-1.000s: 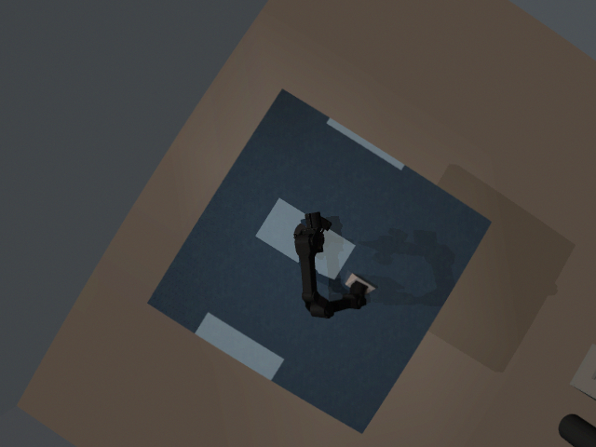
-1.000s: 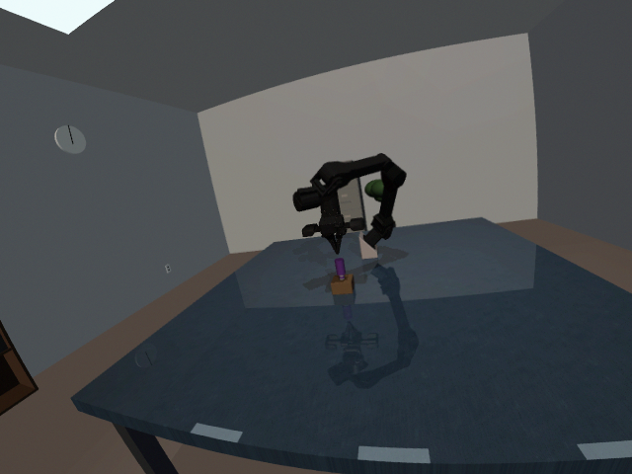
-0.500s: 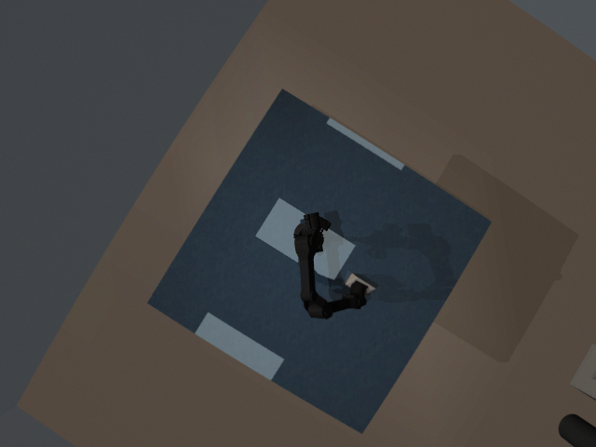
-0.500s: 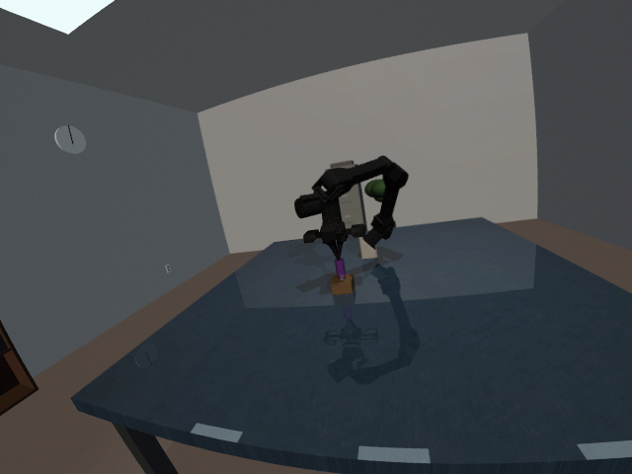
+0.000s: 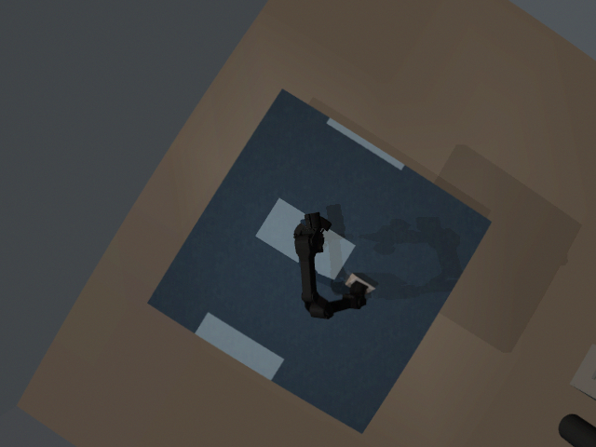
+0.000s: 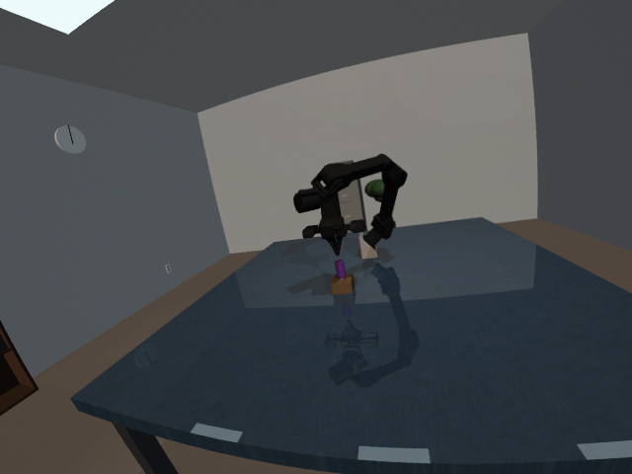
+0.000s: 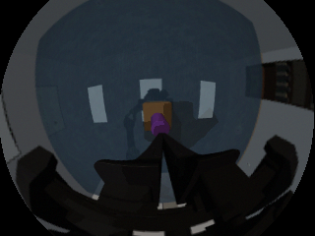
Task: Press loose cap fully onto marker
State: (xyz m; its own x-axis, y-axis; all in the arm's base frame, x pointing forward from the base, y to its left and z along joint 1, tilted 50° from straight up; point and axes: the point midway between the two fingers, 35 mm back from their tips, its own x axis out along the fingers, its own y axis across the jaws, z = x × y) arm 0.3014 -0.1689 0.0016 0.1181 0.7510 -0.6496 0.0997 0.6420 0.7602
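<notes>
Now: gripper tip 40 mm above the purple cap. From my gripper tip the other things lie so: brown holder block (100 mm below).
</notes>
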